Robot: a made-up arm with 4 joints.
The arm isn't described. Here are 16 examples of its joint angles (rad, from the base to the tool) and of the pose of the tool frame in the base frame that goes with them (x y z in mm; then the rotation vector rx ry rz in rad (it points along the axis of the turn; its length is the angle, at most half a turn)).
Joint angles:
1: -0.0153 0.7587 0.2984 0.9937
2: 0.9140 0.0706 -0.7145 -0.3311
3: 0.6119 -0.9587 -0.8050 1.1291
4: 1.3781 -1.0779 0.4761 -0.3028
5: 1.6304 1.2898 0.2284 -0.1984
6: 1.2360 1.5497 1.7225 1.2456
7: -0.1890 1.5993 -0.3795 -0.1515
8: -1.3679 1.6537 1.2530 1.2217
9: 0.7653 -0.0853 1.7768 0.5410
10: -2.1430 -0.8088 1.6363 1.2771
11: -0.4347 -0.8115 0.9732 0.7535
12: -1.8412 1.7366 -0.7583 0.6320
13: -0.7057 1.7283 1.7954 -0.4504
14: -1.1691 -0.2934 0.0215 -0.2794
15: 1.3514 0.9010 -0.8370 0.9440
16: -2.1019 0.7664 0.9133 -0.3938
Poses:
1: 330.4 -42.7 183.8 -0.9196 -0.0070 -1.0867
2: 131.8 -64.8 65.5 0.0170 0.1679 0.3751
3: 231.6 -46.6 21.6 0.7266 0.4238 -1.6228
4: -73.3 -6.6 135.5 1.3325 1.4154 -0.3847
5: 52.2 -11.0 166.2 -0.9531 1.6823 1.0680
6: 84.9 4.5 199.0 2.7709 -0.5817 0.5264
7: 321.2 18.0 281.4 -1.6280 -0.3317 0.2840
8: 229.2 -12.4 416.0 -0.3531 -0.1584 -2.8284
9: 106.8 -37.7 143.6 -0.6075 2.5407 -0.0880
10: 263.2 0.7 507.6 -0.0815 -0.4421 -0.5016
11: 345.8 6.8 172.5 0.3061 0.7527 -0.1297
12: 155.5 62.0 552.0 -1.2854 -2.3638 -1.4319
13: 249.8 100.5 332.9 -0.3680 0.7774 -1.2892
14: 366.8 -53.3 379.0 0.1250 -1.2026 0.4303
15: 111.8 20.1 58.7 -0.6951 0.2944 -0.0971
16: 138.5 -35.1 444.4 -0.2513 -1.1294 -0.4419
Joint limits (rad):
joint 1: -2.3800..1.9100
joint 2: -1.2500..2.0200
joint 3: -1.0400..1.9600
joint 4: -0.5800..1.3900
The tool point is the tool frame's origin. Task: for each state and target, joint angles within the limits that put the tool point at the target. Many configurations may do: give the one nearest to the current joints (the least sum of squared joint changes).
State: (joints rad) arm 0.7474 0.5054 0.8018 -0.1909
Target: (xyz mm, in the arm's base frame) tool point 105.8 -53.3 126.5
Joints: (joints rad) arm 0.9045 0.2802 0.6549 -0.1078
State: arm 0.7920 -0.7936 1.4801 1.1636
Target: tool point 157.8 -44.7 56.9
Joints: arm 0.4997 -0.0159 1.0479 1.3900
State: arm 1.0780 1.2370 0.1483 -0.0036
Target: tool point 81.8 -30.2 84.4
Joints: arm 1.2505 0.7152 -0.0866 0.5431
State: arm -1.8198 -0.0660 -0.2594 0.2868
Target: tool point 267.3 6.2 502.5
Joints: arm -1.3062 0.8956 -0.8515 0.4793
